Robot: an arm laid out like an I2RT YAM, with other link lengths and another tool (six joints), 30 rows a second.
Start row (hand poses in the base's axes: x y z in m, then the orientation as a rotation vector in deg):
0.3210, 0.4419, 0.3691, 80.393, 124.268, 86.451
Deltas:
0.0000, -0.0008, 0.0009, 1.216, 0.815, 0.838
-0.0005, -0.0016, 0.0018, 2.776, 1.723, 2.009
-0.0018, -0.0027, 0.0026, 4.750, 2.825, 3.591
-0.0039, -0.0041, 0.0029, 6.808, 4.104, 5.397
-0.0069, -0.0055, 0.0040, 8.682, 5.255, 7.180
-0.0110, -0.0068, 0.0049, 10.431, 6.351, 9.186
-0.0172, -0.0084, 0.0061, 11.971, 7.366, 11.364
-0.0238, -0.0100, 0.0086, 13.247, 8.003, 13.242
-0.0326, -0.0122, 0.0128, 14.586, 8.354, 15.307
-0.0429, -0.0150, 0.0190, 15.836, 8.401, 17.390
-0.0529, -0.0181, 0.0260, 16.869, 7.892, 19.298
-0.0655, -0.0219, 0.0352, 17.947, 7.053, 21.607
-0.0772, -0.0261, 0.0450, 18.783, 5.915, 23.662
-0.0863, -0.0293, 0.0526, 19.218, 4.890, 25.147
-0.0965, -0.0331, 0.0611, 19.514, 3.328, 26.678
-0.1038, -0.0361, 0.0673, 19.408, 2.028, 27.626
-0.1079, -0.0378, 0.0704, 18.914, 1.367, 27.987
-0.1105, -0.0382, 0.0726, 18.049, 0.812, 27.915
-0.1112, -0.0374, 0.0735, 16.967, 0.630, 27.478
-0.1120, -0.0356, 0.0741, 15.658, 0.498, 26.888
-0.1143, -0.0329, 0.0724, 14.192, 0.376, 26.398
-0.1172, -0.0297, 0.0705, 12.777, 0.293, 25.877
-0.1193, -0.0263, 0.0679, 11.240, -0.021, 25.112
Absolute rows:
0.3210, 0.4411, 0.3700, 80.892, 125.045, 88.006
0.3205, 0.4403, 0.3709, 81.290, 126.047, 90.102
0.3192, 0.4392, 0.3717, 81.629, 127.368, 92.832
0.3171, 0.4378, 0.3720, -81.674, -128.534, -95.401
0.3141, 0.4364, 0.3731, -79.438, -126.368, -95.294
0.3100, 0.4351, 0.3740, -76.916, -124.435, -95.061
0.3038, 0.4335, 0.3752, -74.189, -122.814, -94.677
0.2972, 0.4319, 0.3777, -71.770, -121.558, -94.538
0.2884, 0.4297, 0.3819, -68.996, -120.372, -94.682
0.2781, 0.4269, 0.3881, -66.103, -119.386, -95.044
0.2681, 0.4238, 0.3951, -63.239, -118.799, -95.847
0.2555, 0.4200, 0.4043, -59.704, -118.321, -96.877
0.2438, 0.4158, 0.4141, -56.390, -118.130, -98.069
0.2347, 0.4126, 0.4217, -53.911, -118.225, -98.996
0.2245, 0.4088, 0.4302, -51.103, -118.637, -100.345
0.2172, 0.4058, 0.4364, -49.204, -119.317, -101.316
0.2131, 0.4041, 0.4395, -48.433, -120.154, -101.550
0.2105, 0.4037, 0.4417, -48.310, -121.337, -101.563
0.2098, 0.4045, 0.4426, -48.884, -122.609, -101.155
0.2090, 0.4063, 0.4432, -49.706, -124.113, -100.572
0.2067, 0.4090, 0.4415, -50.413, -125.807, -99.812
0.2038, 0.4122, 0.4396, -51.175, -127.422, -99.033
0.2017, 0.4156, 0.4370, -52.142, -129.234, -98.460

